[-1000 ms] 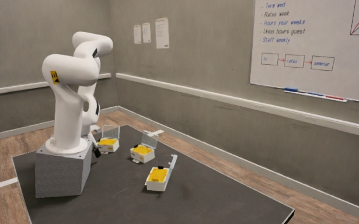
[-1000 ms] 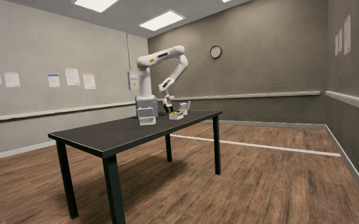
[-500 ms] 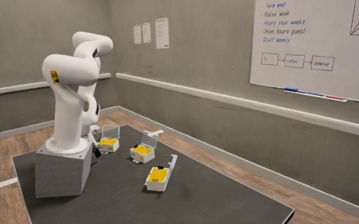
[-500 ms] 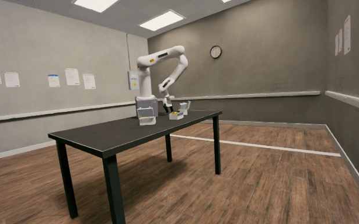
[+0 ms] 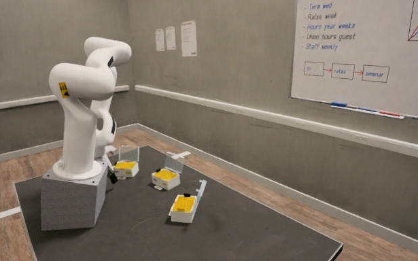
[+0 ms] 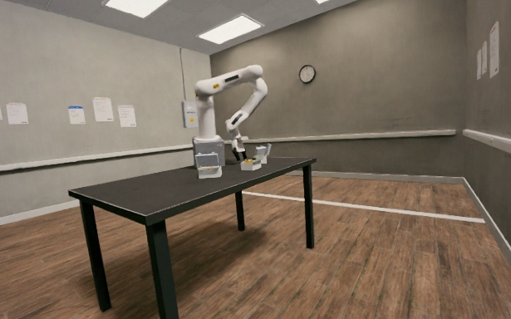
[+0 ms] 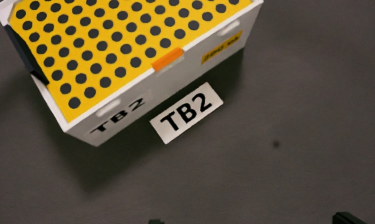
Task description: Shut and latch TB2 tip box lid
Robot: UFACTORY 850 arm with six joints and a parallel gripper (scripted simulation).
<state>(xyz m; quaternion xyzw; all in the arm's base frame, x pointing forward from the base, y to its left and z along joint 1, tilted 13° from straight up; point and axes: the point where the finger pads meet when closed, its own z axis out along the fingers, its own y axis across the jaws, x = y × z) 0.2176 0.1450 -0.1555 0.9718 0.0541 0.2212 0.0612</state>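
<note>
Now: hand 170 mm short of the clear lid, 110 mm to the right of it and 60 mm below it. The rest, counted from my hand: tip box lid (290 mm ahead, 180 mm to the right, 60 mm above).
</note>
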